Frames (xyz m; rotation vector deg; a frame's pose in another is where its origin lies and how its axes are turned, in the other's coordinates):
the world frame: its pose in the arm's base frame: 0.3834 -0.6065 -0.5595 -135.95 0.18 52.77
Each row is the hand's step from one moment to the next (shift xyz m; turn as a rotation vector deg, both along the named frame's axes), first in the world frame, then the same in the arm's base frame.
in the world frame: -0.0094 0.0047 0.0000 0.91 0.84 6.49
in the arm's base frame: -0.0081 -0.0058 0.0033 -3.48 2.89 -4.82
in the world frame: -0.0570 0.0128 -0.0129 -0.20 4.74 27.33
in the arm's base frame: -0.0380 -0.0288 0.0361 -17.95 10.37 -18.43
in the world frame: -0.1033 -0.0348 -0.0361 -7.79 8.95 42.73
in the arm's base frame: -0.0492 -0.0109 0.1032 -34.07 13.43 -25.00
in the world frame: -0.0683 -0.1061 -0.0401 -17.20 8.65 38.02
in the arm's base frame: -0.0055 0.0530 0.1212 -38.27 9.32 -16.27
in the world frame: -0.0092 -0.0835 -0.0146 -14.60 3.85 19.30
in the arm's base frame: 0.0191 0.0596 0.0579 -23.78 4.00 -4.35
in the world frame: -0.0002 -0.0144 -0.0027 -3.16 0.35 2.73
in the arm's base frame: 0.0045 0.0105 0.0092 -4.16 0.51 0.16
